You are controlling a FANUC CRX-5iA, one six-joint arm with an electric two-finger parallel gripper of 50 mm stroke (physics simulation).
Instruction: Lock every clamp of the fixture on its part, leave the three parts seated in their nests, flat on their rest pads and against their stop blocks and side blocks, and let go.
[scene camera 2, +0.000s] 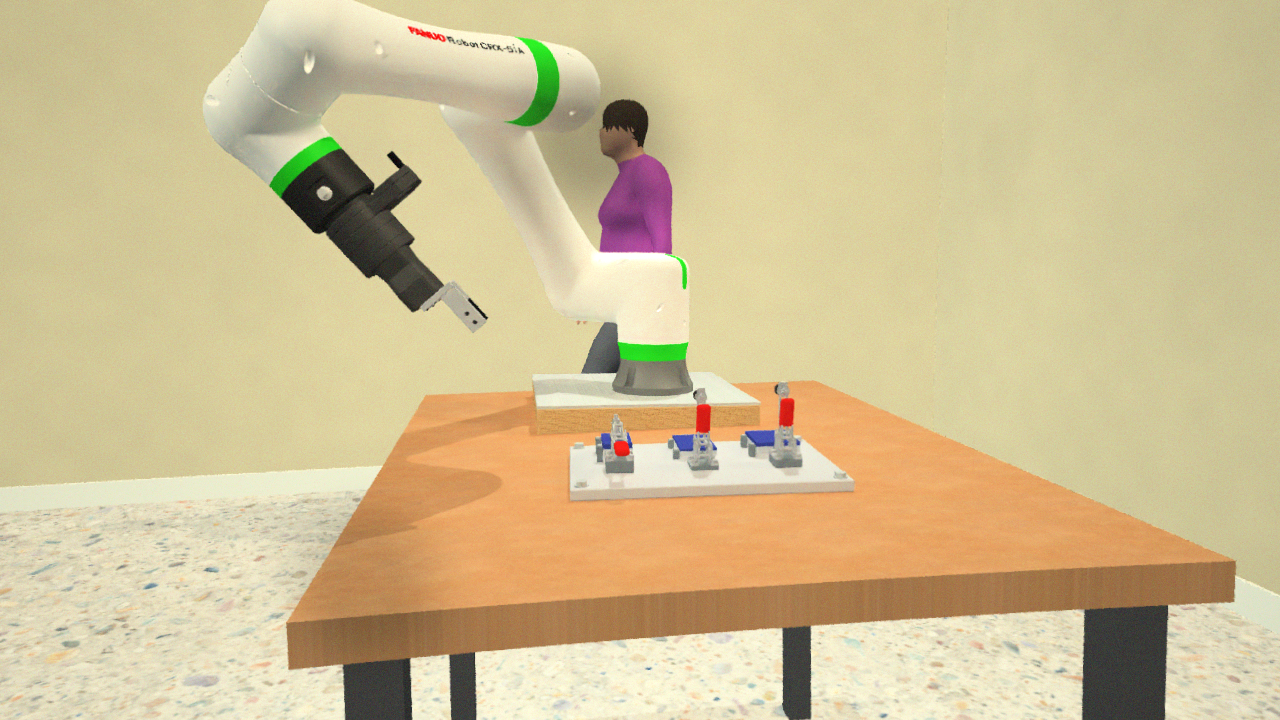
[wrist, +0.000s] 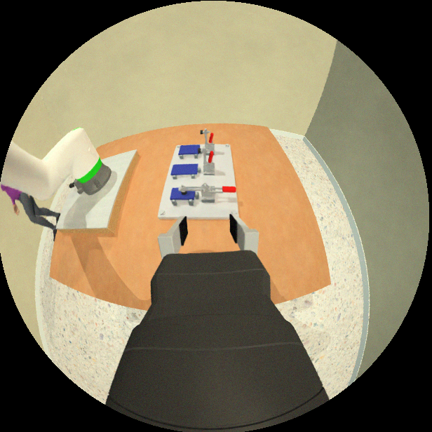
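Seen in the pictures: gripper, fingertip midpoint: (scene camera 2: 481, 325); arm's base, link origin: (scene camera 2: 652, 389).
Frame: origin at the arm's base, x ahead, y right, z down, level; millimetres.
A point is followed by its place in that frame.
Note:
The white fixture plate (scene camera 2: 662, 488) @(z 31, x 552, y 70 mm) (wrist: 170, 207) carries three blue parts and three clamps with red handles. The left clamp (scene camera 2: 619, 456) @(z -9, x 540, y 120 mm) (wrist: 207, 192) in the scene view has its handle lying flat and its arm over its blue part (wrist: 176, 194). The middle clamp (scene camera 2: 702, 438) @(z -8, x 461, y -1 mm) (wrist: 209, 164) stands with handle and arm upright beside its blue part (scene camera 2: 687, 443) @(z 12, x 398, y 10 mm) (wrist: 184, 169). The right clamp (scene camera 2: 785, 429) @(z -16, x 464, y -110 mm) (wrist: 209, 144) also stands upright beside its blue part (scene camera 2: 760, 437) @(z 7, x 402, y -94 mm) (wrist: 189, 150). Exact seating is too small to tell. My gripper (scene camera 2: 480, 322) @(z -165, x 464, y 283 mm) (wrist: 208, 223) is open and empty, high left of the fixture.
The fixture stands on the wooden table (scene camera 2: 716, 546) @(z 43, x 730, y 43 mm) (wrist: 280, 235). The robot's base stands on a raised pale slab (scene camera 2: 572, 392) @(z -3, x 20, y 149 mm) (wrist: 122, 172) behind it. A person in a purple top (scene camera 2: 637, 205) (wrist: 12, 192) stands behind the robot.

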